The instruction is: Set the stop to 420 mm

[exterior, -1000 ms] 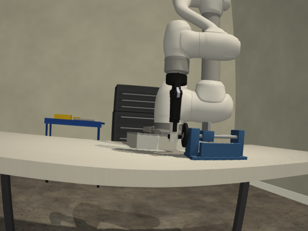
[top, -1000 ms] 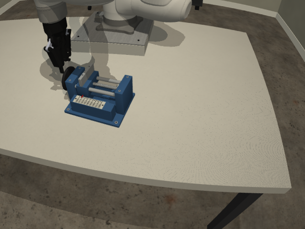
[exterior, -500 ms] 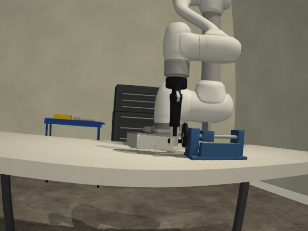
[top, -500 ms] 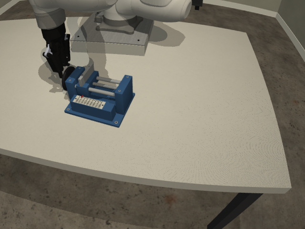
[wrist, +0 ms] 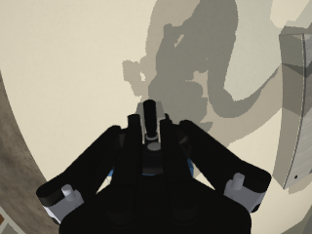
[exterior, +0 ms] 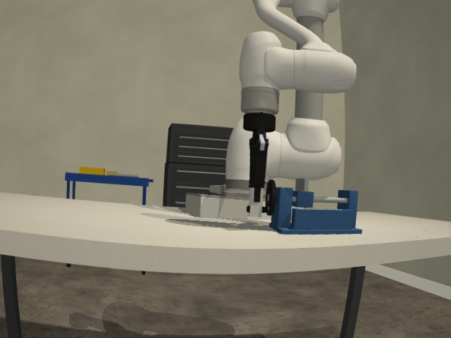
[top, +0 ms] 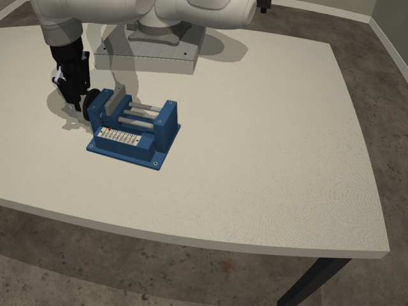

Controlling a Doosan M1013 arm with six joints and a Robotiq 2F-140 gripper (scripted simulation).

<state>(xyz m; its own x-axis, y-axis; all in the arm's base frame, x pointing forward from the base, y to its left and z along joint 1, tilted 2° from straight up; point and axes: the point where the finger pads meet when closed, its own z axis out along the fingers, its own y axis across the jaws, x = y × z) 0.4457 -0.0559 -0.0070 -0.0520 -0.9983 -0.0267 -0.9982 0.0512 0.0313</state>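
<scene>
Now: the black handwheel 20 mm to the left of my hand and 10 mm below it. The rest, counted from my hand: stop block 10 mm ahead, 110 mm to the left, 30 mm above.
</scene>
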